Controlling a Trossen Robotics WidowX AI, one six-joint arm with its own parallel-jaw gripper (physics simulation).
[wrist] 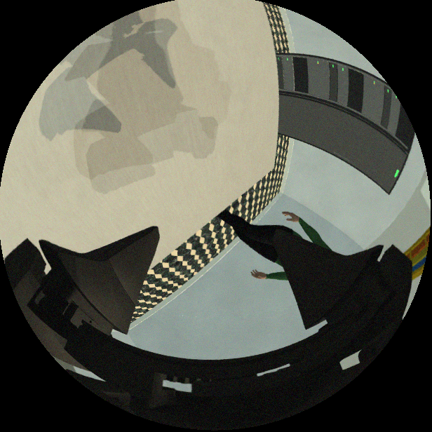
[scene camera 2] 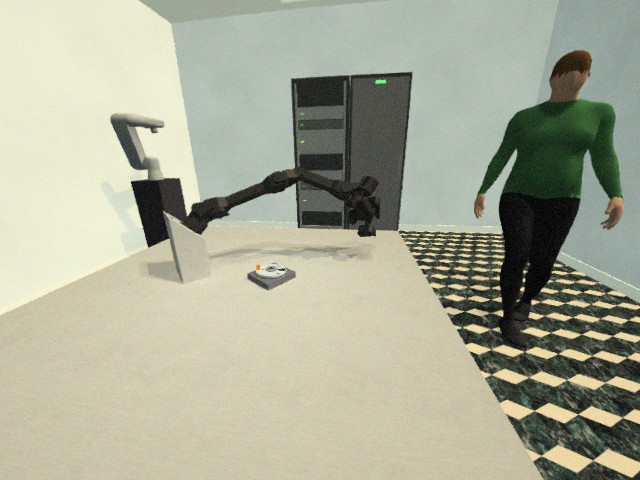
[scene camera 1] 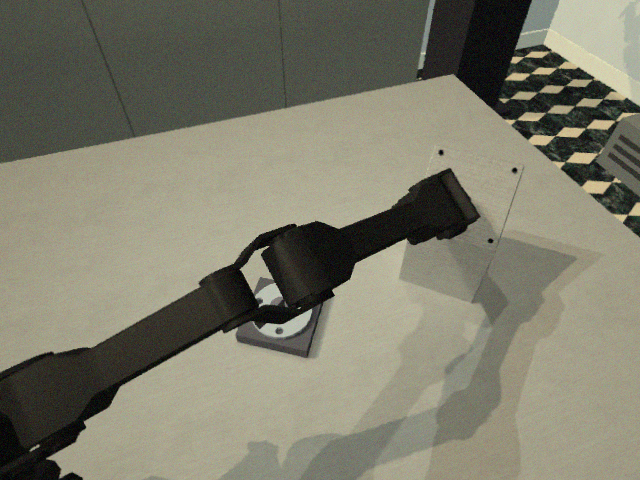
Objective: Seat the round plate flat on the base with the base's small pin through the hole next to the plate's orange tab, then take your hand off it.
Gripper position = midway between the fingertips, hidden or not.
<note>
In view: my gripper [scene camera 2: 376, 227], a round white plate [scene camera 1: 291, 328] and a dark grey square base [scene camera 1: 299, 345].
My gripper shows as well in the wrist view [wrist: 217, 234]. The wrist view does not show the round white plate: it is out of frame.
</note>
